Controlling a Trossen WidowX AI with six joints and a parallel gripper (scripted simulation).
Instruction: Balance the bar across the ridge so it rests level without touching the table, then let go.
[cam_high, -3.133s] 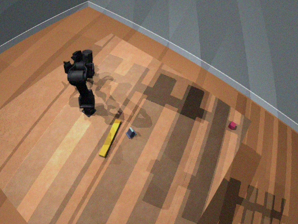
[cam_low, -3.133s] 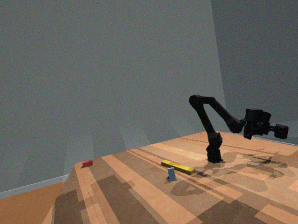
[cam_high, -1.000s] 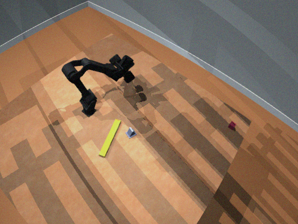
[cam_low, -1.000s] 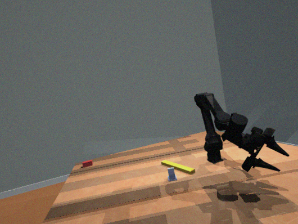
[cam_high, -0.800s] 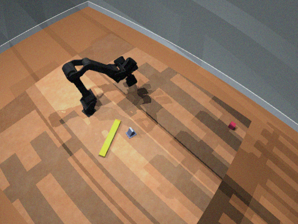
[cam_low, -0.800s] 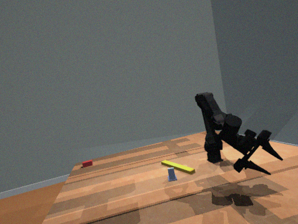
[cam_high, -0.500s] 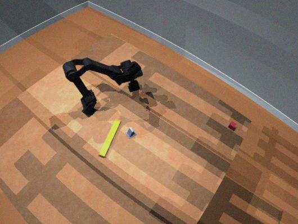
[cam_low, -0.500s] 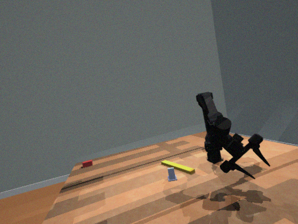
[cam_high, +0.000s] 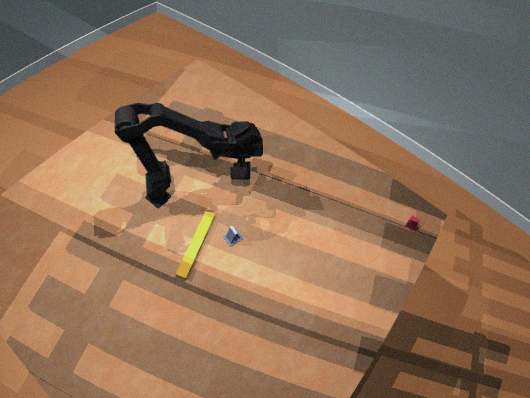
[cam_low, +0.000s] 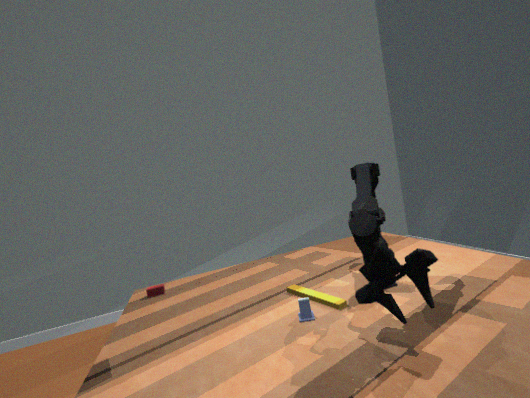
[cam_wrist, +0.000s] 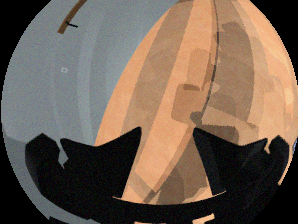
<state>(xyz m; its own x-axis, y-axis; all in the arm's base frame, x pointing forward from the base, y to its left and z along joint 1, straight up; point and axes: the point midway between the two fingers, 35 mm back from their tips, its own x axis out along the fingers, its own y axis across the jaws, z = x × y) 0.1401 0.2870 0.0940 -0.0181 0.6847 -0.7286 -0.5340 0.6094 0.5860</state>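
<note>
Now: gripper tip 80 mm short of the bar, 350 mm to the left of it and 60 mm above it. Also, from my gripper tip: magenta cube (600 mm ahead, 190 mm to the left, 50 mm below).
</note>
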